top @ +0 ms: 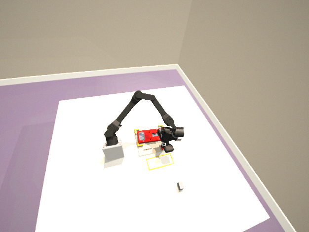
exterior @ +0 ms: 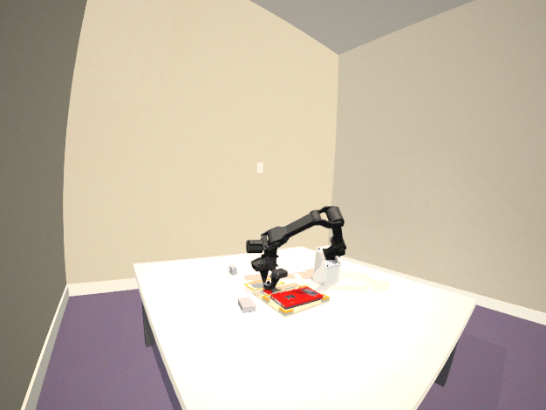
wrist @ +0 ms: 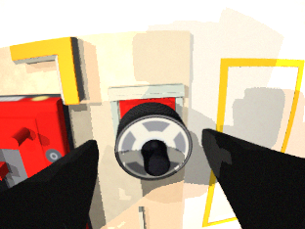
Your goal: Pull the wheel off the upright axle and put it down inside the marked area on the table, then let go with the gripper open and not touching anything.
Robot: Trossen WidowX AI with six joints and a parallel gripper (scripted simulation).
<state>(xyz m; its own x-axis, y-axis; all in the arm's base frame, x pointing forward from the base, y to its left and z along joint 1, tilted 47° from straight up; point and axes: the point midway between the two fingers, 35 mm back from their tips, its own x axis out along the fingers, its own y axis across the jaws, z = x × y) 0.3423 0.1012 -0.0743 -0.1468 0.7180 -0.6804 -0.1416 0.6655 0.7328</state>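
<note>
Now: gripper tip right at the dark wheel. Also, from my gripper tip: axle: right at my gripper tip.
</note>
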